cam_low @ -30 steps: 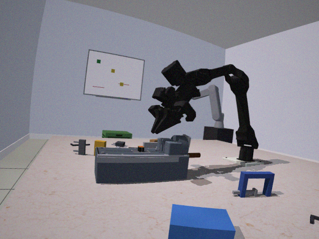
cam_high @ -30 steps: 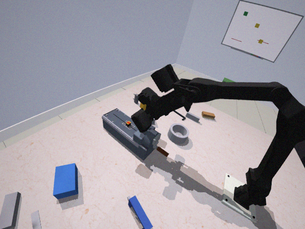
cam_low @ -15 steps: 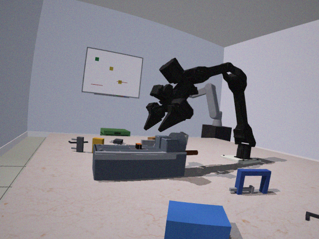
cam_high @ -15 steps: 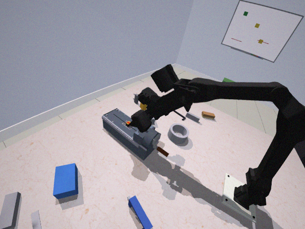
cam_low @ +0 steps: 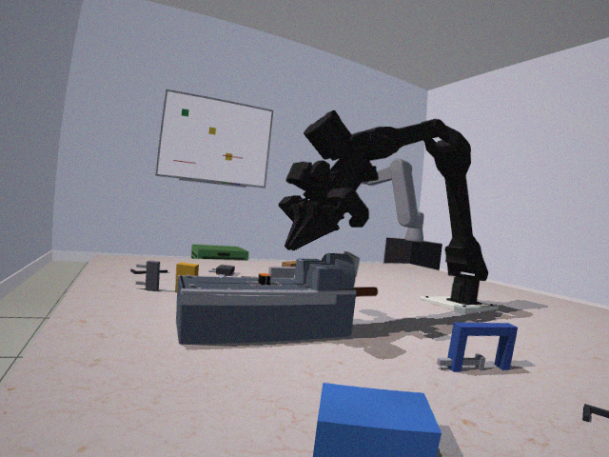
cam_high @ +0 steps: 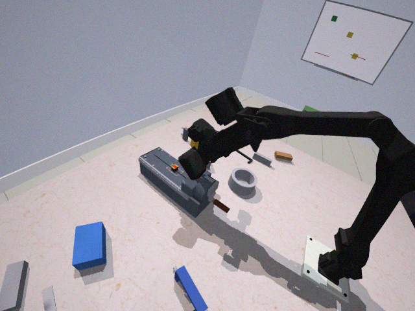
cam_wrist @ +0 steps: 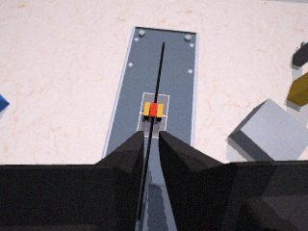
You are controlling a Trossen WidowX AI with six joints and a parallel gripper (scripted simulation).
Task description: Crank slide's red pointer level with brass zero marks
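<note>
My gripper tip is now 5 cm above the red pointer and 4 cm short of it. From my gripper tip the other things lie so: brown crank handle (15 cm behind, 7 cm below); yellow block (23 cm to the right, 13 cm ahead, 10 cm below); grey block (16 cm to the right, 11 cm below, 5 cm ahead).
</note>
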